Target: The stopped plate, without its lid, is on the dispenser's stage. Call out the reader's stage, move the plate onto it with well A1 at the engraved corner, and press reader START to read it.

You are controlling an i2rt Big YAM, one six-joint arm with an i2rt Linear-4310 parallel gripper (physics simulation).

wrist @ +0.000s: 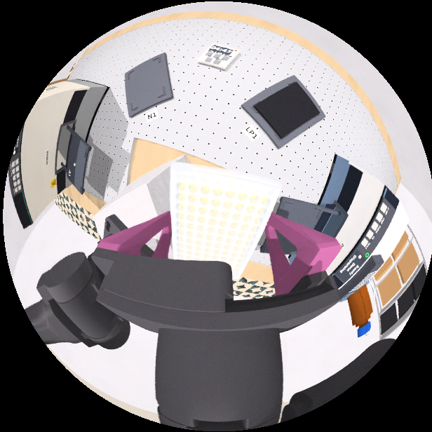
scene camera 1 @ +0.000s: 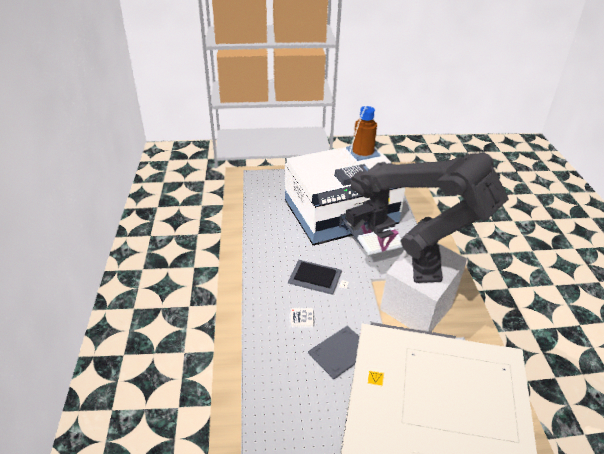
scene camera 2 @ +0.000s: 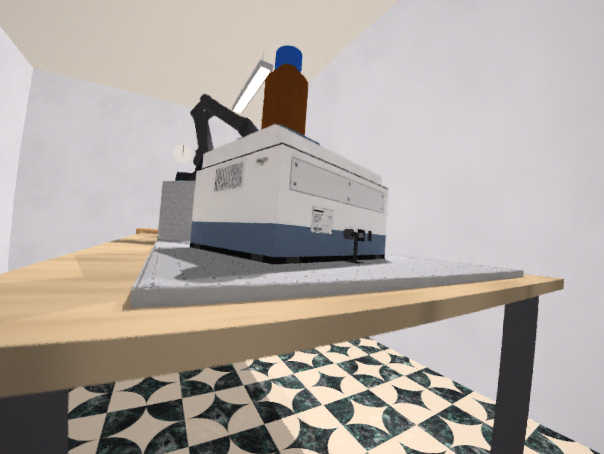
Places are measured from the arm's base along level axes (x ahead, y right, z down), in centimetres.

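Where they show: gripper, fingertip midpoint: (scene camera 1: 375, 243); arm's base, link origin: (scene camera 1: 426, 265).
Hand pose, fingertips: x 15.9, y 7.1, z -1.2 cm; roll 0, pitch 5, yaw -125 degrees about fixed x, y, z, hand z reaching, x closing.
Each offset is from my fingertips to the top centre of the thing. "*": to the spot under its first point.
My gripper (scene camera 1: 377, 235) (wrist: 218, 216) is shut on the plate {dx -1.8, dy +0.8, dz -1.5 cm} (scene camera 1: 372, 245) (wrist: 220, 210), with pink fingers on its two long sides. The plate has no lid, shows pale yellow wells and is held in the air. Which corner is A1 cannot be told. The dispenser (scene camera 1: 325, 175) (scene camera 2: 250, 200) (wrist: 361, 197) is white and blue; its dark stage (wrist: 300, 218) sticks out, below and to the right of the plate in the wrist view. The cream reader {dx -11.3, dy -63.5, dz -14.9 cm} (scene camera 1: 465, 390) (wrist: 42, 135) shows its dark stage (wrist: 77, 162) outside its front in the wrist view. The engraved corner cannot be made out.
Flat on the pegboard are the dark pad LP1 {dx +18.8, dy +2.3, dz +18.4 cm} (scene camera 1: 315, 274) (wrist: 287, 110), the grey nest N1 {dx +8.3, dy -28.3, dz +18.9 cm} (scene camera 1: 334, 353) (wrist: 148, 85) and a small white keypad {* dx +21.1, dy -17.3, dz +18.8 cm} (scene camera 1: 302, 317) (wrist: 219, 56). A brown bottle {* dx +4.6, dy +48.5, dz -10.5 cm} (scene camera 1: 365, 138) (scene camera 2: 285, 102) (wrist: 360, 306) stands on the dispenser. The arm's base block (scene camera 1: 422, 297) (scene camera 2: 175, 210) stands between the machines.
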